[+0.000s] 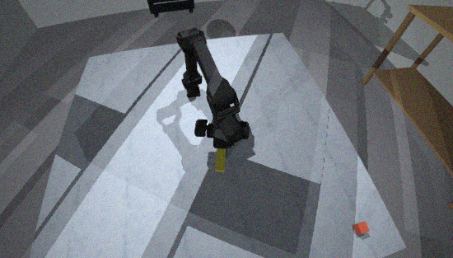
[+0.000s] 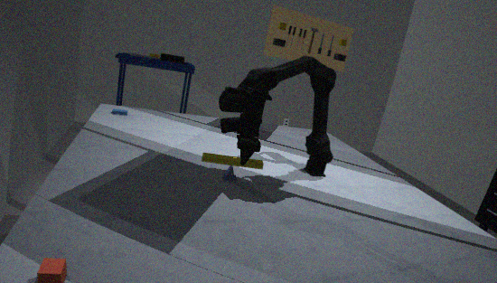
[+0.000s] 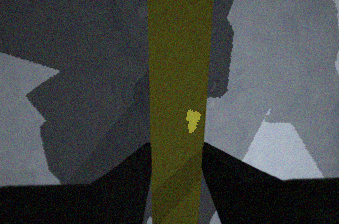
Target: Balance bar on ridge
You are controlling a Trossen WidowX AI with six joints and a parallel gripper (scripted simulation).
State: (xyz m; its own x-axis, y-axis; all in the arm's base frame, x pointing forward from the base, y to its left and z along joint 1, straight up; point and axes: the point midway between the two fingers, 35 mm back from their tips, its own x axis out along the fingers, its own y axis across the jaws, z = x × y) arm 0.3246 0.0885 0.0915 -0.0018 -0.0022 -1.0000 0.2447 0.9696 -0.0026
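Now: gripper tip 3 cm short of the yellow bar and 1 cm to the left of it. Round my gripper tip: blue block 59 cm to the right, 42 cm ahead, 5 cm below; then red cube 42 cm ahead, 41 cm to the left, 4 cm below.
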